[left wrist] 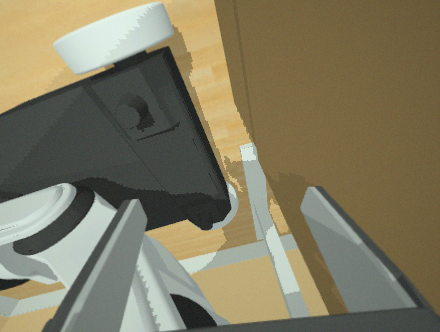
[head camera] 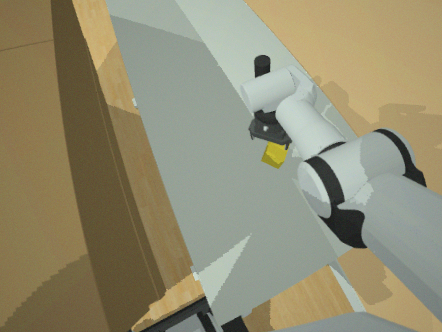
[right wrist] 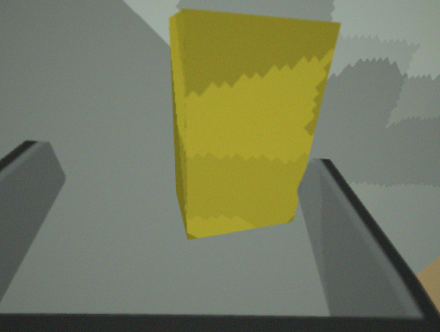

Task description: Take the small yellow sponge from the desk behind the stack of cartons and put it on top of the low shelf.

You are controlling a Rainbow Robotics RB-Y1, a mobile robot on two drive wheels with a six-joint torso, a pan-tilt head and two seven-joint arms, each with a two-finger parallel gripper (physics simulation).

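Places are measured from the robot's base along level axes (x ahead, y left, z up), in centimetres.
Where they show: left gripper, fingertip midpoint: (left wrist: 224, 203); right gripper, fingertip midpoint: (head camera: 269, 142) (right wrist: 185, 167).
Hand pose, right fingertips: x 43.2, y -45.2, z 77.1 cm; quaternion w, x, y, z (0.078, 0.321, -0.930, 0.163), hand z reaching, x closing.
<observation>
After its pixels a point has its place.
The yellow sponge (head camera: 275, 155) {z 76.6, x 38.6, y -44.5 cm} (right wrist: 245, 125) {z 76.6, x 42.0, y -48.1 cm} is a small block on the grey desk (head camera: 175, 125) {z 72.1, x 63.0, y -22.0 cm} (right wrist: 90, 100) {z 72.1, x 47.3, y -44.1 cm}. My right gripper (head camera: 270, 142) {z 77.1, x 43.2, y -45.2 cm} (right wrist: 185, 167) {z 77.1, x 43.2, y -45.2 cm} is open and empty over the desk. In the right wrist view the sponge shows between the two fingertips and beyond them, closer to the finger at the right. My left gripper (left wrist: 224, 203) {z 45.4, x 12.5, y 17.1 cm} is open and empty, off the desk. Large brown carton-like faces (head camera: 80, 165) {z 103.9, x 39.0, y 1.8 cm} (left wrist: 350, 100) {z 46.1, x 18.6, y 21.8 cm} stand beside the desk. I cannot make out the low shelf in these views.
In the left wrist view, my dark base (left wrist: 65, 135) {z 17.0, x -17.6, y 16.0 cm} with a white wheel (left wrist: 117, 37) and pale frame bars (left wrist: 280, 265) {z 30.6, x 17.3, y -43.3 cm} lie near the left fingers. A wood floor strip (head camera: 155, 215) runs between the desk and the brown faces. A tan surface lies beyond the desk's right edge.
</observation>
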